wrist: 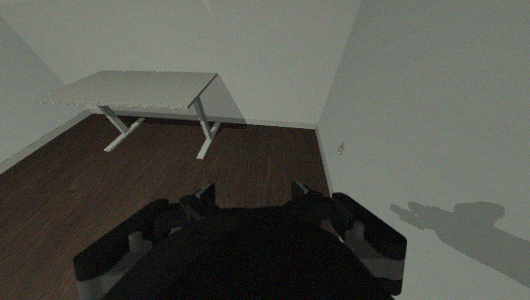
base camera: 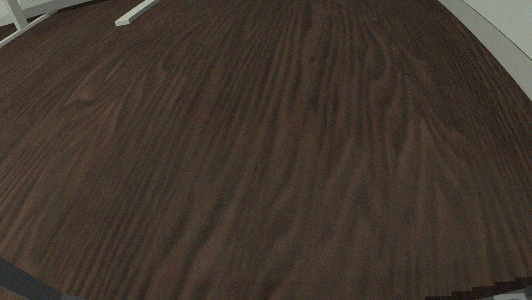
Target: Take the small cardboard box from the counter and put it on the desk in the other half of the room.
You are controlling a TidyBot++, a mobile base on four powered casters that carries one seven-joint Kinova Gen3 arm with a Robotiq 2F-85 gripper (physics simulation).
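Places are measured from the arm's base along level axes (x ahead, y left, z up), in centimetres.
Pixels of known places: gripper, between the fingertips: [wrist: 253,190].
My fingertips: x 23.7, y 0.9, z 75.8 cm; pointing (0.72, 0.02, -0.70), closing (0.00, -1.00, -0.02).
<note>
Behind a point stands the place of what it marks.
My gripper [wrist: 253,190] @(x 23.7, y 0.9, z 75.8 cm) is open, and only the floor shows between its fingertips. It points toward a room corner, low over the dark wood floor [wrist: 257,155] @(x 125.9, y 0.6, z -39.6 cm) [base camera: 264,157] @(x 43.5, y 4.1, z -39.6 cm). The white desk [wrist: 143,86] @(x 158.5, y 112.4, z 32.4 cm) stands ahead on the left against the back wall, and its top is bare. Its white feet also show in the base camera view [base camera: 134,14] at the top left. I see neither the small cardboard box nor the counter in either view.
A grey wall [wrist: 393,97] @(x 82.5, y -73.9, z 57.9 cm) runs close along the right, with a skirting board [base camera: 487,37] @(x 95.7, y -74.5, z -36.2 cm) and a small wall outlet [wrist: 341,148] @(x 96.9, y -75.4, z 1.6 cm). The arm's shadow [wrist: 429,221] @(x 26.4, y -65.5, z 36.0 cm) falls on that wall. The desk's second leg frame [base camera: 19,18] @(x 171.6, y 185.3, z -29.4 cm) is at the far top left.
</note>
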